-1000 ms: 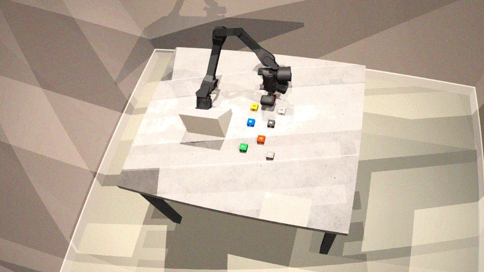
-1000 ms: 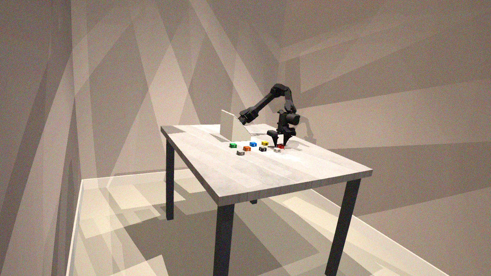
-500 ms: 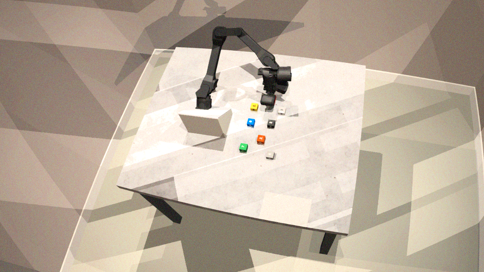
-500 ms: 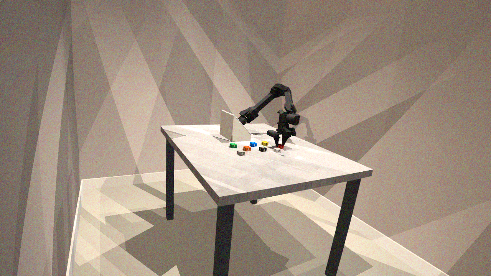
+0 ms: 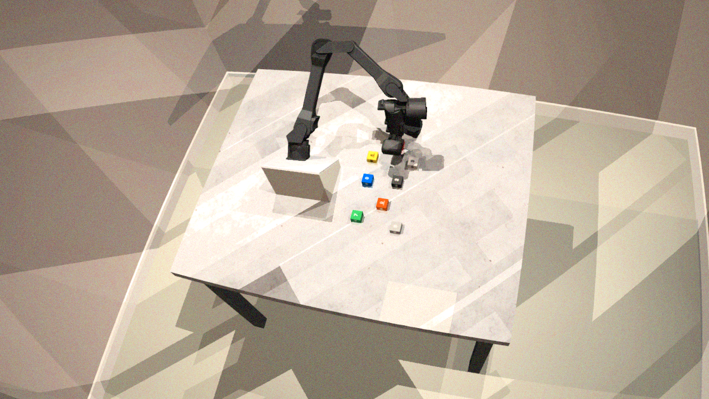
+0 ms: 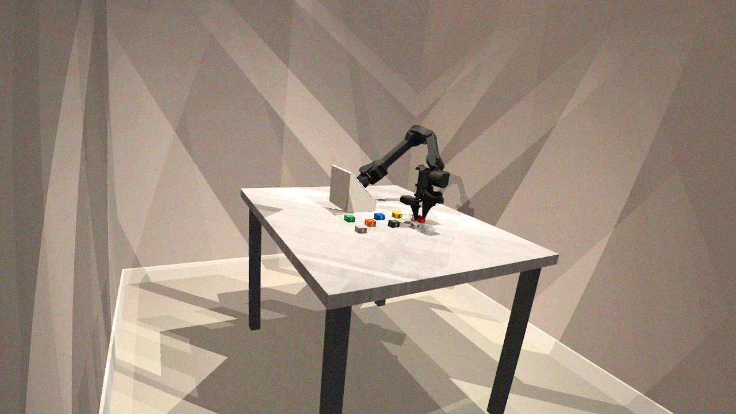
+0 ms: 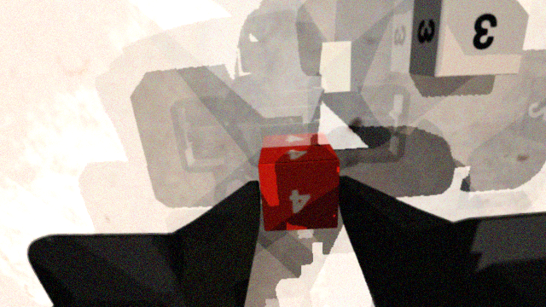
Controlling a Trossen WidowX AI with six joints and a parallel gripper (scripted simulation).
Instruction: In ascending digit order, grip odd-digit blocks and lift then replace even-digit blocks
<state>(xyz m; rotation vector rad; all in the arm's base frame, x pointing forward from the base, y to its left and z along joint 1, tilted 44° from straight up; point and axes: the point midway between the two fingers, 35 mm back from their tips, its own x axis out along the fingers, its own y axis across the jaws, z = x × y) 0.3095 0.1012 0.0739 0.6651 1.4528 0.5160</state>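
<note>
Right now my gripper tip is 80 mm past the yellow block and 60 mm to the left of it. The rest, counted from my gripper tip: white 3 block (70 mm to the right, 60 mm ahead); dark grey 2 block (140 mm to the right, 10 mm ahead); red 4 block (right at my gripper tip).
</note>
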